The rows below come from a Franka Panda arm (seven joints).
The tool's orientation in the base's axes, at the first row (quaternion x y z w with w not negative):
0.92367 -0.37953 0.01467 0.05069
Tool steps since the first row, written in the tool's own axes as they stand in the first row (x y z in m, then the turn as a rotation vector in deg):
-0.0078 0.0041 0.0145 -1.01 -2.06 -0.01
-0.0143 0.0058 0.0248 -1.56 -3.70 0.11
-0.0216 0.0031 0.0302 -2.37 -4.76 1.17
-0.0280 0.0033 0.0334 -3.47 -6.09 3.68
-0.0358 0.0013 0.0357 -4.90 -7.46 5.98
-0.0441 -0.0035 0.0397 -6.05 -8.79 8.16
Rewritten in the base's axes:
-0.0086 0.0010 -0.0146 0.73 2.16 -0.23
-0.0145 0.0033 -0.0251 1.49 3.69 -0.52
-0.0179 0.0098 -0.0312 1.64 4.90 -1.71
-0.0226 0.0138 -0.0348 1.77 6.35 -4.39
-0.0268 0.0204 -0.0377 1.69 8.07 -6.88
-0.0294 0.0292 -0.0427 1.78 9.59 -9.24

